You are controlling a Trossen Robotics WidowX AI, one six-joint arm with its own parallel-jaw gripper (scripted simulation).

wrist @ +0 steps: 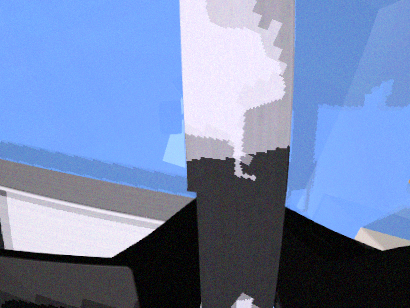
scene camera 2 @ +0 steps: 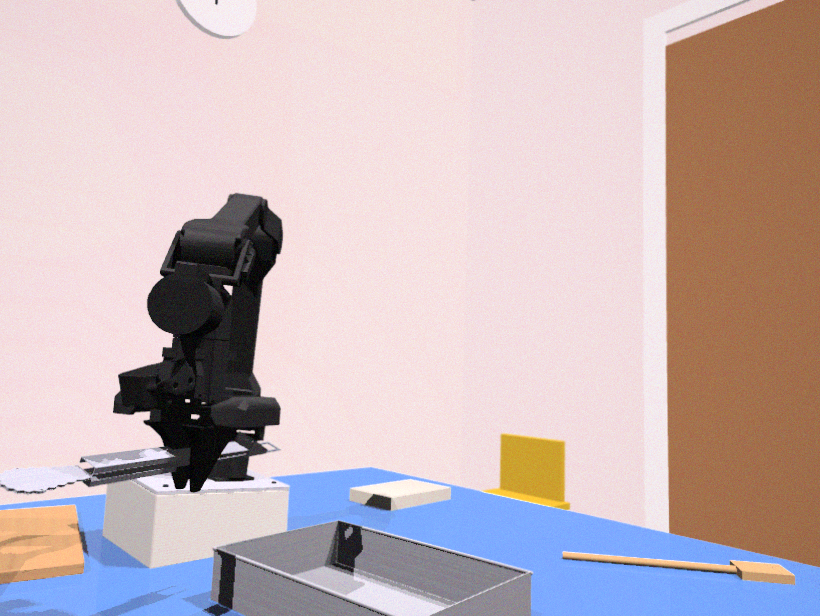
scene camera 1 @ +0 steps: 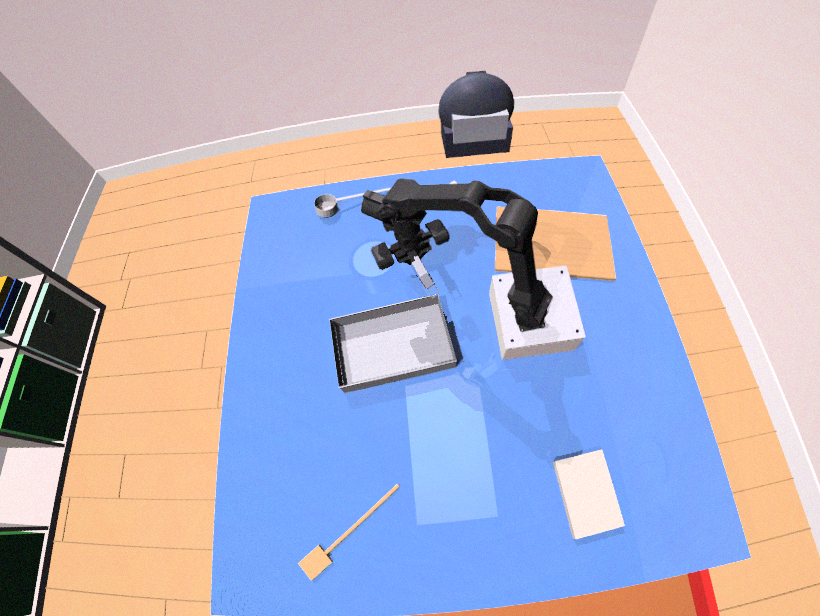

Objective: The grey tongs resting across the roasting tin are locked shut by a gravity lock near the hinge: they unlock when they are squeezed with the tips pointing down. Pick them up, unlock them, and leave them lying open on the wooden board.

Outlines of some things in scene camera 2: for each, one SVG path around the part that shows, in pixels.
The gripper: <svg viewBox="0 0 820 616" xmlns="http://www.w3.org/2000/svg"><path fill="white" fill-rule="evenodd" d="M173 338L172 347L163 347L162 357L164 358L162 362L118 374L120 391L114 397L113 413L134 415L135 413L150 412L150 420L143 420L143 423L160 435L164 447L168 446L173 450L191 448L190 465L177 467L176 472L171 473L176 489L185 489L189 480L190 491L199 492L236 430L244 429L244 427L280 425L281 406L275 397L234 395L234 389L225 389L228 360L237 360L237 351L229 351L229 341Z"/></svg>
A white slab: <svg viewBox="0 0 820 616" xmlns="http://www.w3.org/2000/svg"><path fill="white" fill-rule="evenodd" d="M451 487L414 479L405 479L351 487L349 501L387 511L396 511L451 500Z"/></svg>
